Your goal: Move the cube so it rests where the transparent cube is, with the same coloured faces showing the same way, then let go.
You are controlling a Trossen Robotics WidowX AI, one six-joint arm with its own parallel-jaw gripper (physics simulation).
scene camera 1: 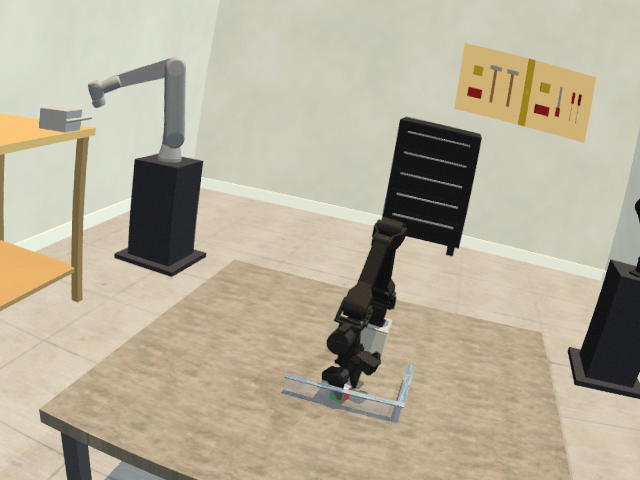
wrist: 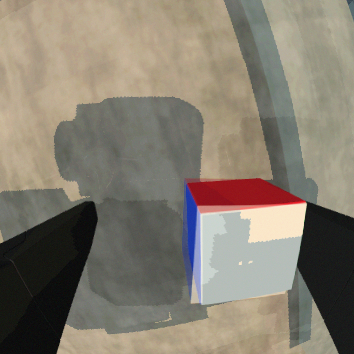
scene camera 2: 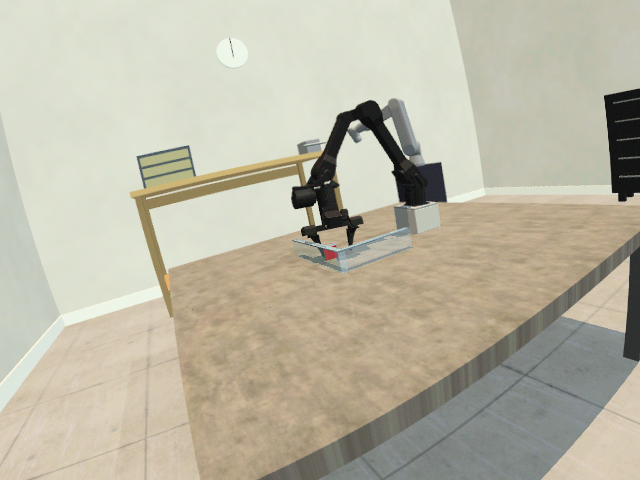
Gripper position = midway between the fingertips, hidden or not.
My gripper (scene camera 1: 346,393) is open and touches an L-shaped glass wall (scene camera 1: 299,388) and a cube (wrist: 245,254). Further things: a transparent cube (wrist: 201,196).
My gripper shows as well in the wrist view (wrist: 185,206) and in scene camera 2 (scene camera 2: 337,253). The L-shaped glass wall is seen too in the wrist view (wrist: 299,54).
